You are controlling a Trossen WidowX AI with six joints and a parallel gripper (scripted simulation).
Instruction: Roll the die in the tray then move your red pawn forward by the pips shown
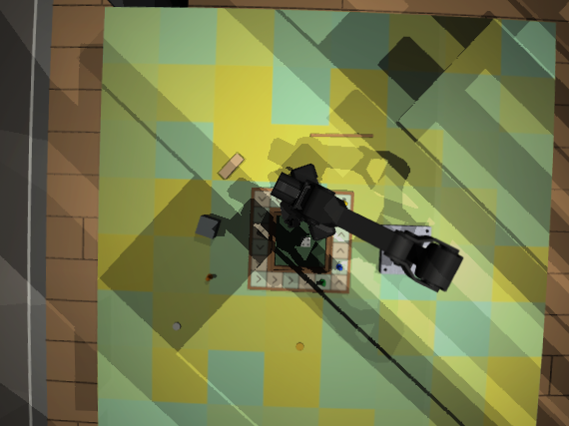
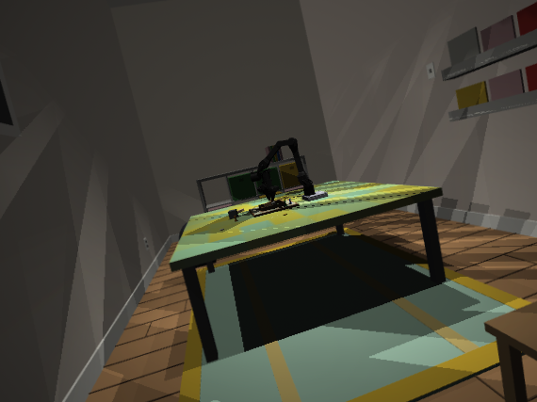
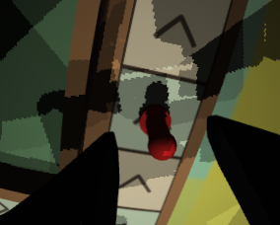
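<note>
My gripper tip is now 10 mm above the red pawn. Round my gripper tip: die 110 mm to the left, 10 mm below; yellow pawn 90 mm behind, 10 mm to the right, 10 mm below; tray 110 mm to the left, 30 mm below, 10 mm ahead.
</note>
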